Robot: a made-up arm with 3 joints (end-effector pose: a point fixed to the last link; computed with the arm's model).
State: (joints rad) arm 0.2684 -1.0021 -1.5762
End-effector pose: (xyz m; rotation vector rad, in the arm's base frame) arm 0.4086 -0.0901 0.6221 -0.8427 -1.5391 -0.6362
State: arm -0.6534 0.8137 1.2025
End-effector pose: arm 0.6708 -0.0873 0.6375 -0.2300 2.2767 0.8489
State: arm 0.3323 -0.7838 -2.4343
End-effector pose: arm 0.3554 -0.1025 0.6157 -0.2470 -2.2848 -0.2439
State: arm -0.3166 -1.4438 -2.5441
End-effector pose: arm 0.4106 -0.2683 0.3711 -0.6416 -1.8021 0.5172
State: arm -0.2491 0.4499 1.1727
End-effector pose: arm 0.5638 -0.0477 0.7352 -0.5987 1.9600 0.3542
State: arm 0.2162 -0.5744 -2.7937
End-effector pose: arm 0.3568 -0.0894 0.6114 0.1374 -2.4099 -0.1854
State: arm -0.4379 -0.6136 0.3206
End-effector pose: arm 0.5894 -0.0764 0.4574 -1.2703 1.1364 -0.6941
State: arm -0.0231 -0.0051 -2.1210
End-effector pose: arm 0.3450 -0.0435 0.7770 0.2379 -1.3484 -0.7683
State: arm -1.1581 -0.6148 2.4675
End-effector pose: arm 0.3178 -0.1383 0.2320 0.6994 -1.8064 -0.0426
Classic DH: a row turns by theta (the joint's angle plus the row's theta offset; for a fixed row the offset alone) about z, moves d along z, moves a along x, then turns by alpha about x. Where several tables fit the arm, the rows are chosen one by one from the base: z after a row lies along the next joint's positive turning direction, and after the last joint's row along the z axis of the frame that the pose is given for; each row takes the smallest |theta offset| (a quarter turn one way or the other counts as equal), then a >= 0, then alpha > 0; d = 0 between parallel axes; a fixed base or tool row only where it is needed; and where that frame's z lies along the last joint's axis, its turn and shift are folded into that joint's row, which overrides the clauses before.
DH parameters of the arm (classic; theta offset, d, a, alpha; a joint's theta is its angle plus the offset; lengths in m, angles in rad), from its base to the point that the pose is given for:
base (fixed): 0 0.4806 0.1697 1.5708
joint 1: -1.339 0.3624 -0.1927 -1.7037
joint 2: 0 0.3182 -0.0115 -1.4379
joint 3: -0.5581 0.2498 0.0088 1.3013
tool (fixed): -0.7031 0.1001 0 0

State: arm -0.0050 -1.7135 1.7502
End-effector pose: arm 0.5683 -0.4297 0.5076 -1.0051 1.8893 -2.2003
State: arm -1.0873 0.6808 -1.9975
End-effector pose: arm 0.6592 -0.1516 0.5691 0.1303 0.0905 -1.2348
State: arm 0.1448 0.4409 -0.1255
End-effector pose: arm 0.4103 -0.0965 0.9676 -0.0878 0.5197 -0.3540
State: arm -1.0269 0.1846 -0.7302
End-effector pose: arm 0.6617 -0.0668 0.4675 -0.4344 1.0210 -0.5316
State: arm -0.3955 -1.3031 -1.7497
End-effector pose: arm 0.4302 -0.1642 0.3813 -1.0748 -1.1888 -0.0494
